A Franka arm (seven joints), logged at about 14 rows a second.
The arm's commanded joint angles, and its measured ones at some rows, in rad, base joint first. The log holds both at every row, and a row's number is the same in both.
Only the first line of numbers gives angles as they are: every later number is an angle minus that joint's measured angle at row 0.
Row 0, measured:
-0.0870, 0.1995, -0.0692, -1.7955, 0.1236, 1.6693, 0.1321
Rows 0 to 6, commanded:
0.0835, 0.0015, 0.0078, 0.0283, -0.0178, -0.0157, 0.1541
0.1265, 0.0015, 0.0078, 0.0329, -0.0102, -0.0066, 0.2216
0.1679, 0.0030, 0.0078, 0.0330, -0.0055, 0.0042, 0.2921
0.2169, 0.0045, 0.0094, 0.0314, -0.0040, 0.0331, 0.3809
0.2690, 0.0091, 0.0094, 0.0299, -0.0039, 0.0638, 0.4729
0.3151, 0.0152, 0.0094, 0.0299, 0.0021, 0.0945, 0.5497
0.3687, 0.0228, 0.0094, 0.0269, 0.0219, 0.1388, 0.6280
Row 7, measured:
0.2886, 0.0094, 0.0182, 0.0244, 0.0065, 0.0883, 0.4967
